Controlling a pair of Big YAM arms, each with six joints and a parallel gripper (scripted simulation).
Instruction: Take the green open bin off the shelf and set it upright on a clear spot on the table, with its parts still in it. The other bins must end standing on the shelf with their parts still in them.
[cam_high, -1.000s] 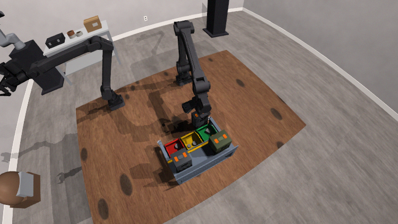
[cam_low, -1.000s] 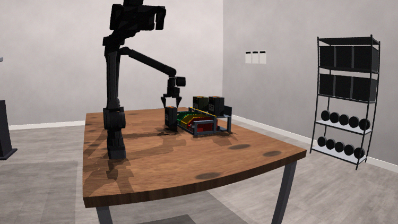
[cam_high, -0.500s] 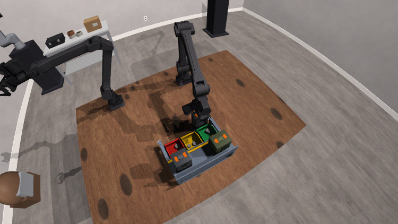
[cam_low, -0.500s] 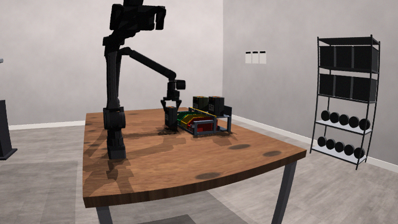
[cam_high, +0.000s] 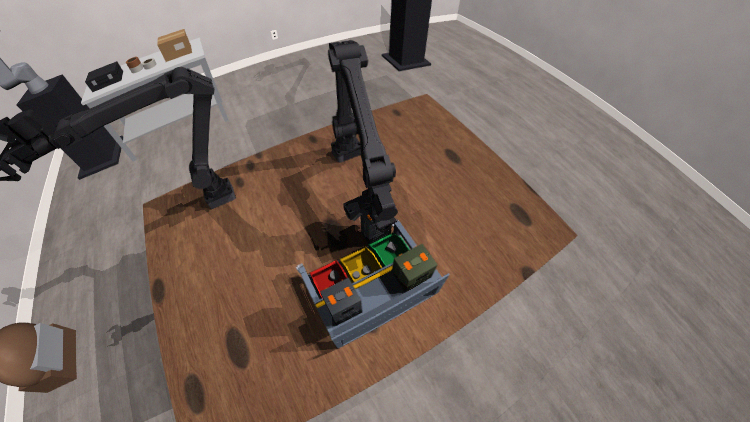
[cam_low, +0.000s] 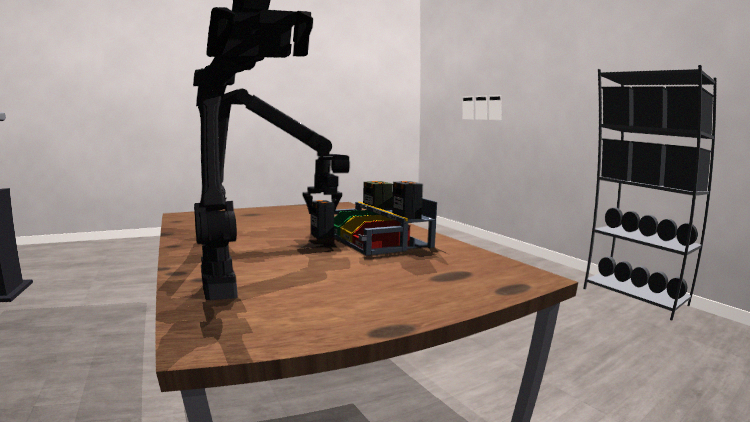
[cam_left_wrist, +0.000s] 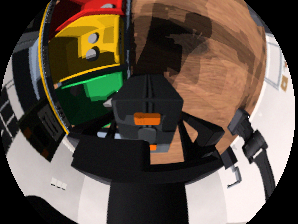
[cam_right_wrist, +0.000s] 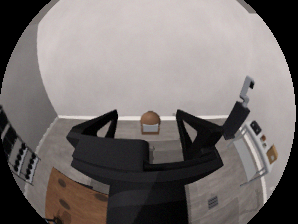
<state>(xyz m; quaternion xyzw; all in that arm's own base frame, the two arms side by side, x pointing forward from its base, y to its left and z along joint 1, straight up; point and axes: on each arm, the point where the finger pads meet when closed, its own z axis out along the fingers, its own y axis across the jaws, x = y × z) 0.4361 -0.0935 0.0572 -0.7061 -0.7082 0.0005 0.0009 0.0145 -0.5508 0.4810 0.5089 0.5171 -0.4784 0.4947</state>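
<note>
My left gripper is now 3 cm above the black box. From my left hand the other things lie so: grey shelf (17 cm ahead, 11 cm to the right, 3 cm below); yellow bin (14 cm ahead, 11 cm to the right, 5 cm below); green open bin (13 cm ahead, 5 cm below).
</note>
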